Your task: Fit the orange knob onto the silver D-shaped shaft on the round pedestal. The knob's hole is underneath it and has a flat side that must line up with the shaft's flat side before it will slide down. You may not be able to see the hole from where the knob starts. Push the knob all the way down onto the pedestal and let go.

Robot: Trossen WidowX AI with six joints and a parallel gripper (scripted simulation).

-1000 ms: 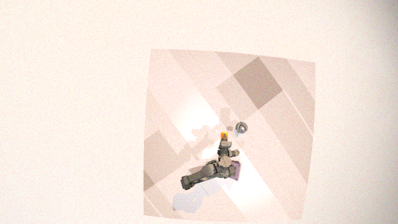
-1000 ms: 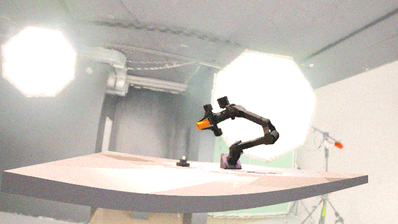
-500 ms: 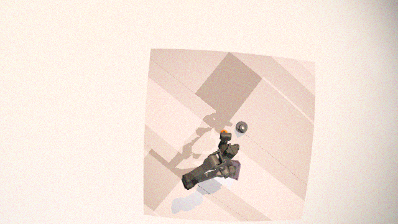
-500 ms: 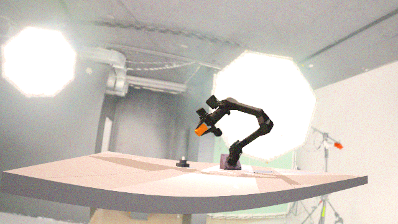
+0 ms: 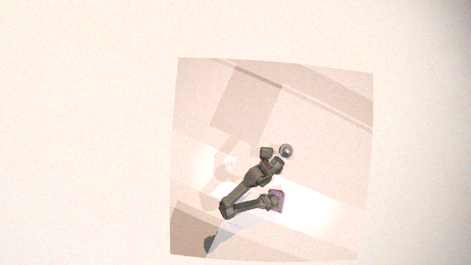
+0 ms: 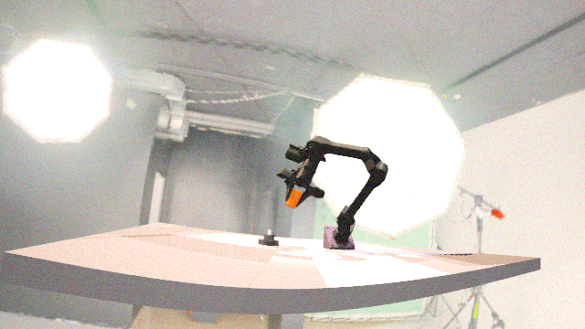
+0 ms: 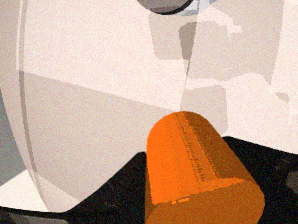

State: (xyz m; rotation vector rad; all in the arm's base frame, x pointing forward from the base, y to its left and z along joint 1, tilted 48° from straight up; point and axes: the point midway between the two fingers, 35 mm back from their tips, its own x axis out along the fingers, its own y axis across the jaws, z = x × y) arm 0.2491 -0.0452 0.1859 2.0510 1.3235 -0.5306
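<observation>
The orange knob lies 10 mm behind my gripper tip and 30 mm above it. Also, from my gripper tip: dark round pedestal (30 mm ahead, 150 mm to the right, 140 mm below).
</observation>
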